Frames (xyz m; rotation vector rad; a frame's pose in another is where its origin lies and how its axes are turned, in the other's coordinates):
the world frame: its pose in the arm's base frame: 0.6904 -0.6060 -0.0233 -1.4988 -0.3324 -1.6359
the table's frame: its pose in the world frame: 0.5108 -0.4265 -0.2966 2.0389 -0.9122 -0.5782
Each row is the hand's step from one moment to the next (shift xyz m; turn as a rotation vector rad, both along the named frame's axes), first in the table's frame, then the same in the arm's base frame.
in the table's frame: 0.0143 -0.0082 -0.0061 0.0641 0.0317 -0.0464
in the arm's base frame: -0.0047 -0.0070 0.0154 0.0089 0.0323 0.0784
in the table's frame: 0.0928 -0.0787 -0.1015 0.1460 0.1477 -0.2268
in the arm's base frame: 0.0141 -0.0806 0.1357 0.1342 0.1274 0.2456
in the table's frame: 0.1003 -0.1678 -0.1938 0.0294 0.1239 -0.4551
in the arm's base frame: 0.0654 -0.1817 0.1962 0.3775 0.0507 0.2797
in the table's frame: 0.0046 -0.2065 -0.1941 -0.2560 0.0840 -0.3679
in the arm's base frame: 0.1101 -0.2328 0.1184 0.4558 -0.0135 -0.0039
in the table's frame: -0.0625 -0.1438 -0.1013 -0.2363 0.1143 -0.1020
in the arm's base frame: 0.0855 -0.1657 0.0092 0.2368 0.0622 -0.1392
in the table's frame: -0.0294 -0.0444 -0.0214 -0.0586 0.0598 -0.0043
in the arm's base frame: 0.0240 -0.0509 -0.0111 0.0485 0.0496 -0.0471
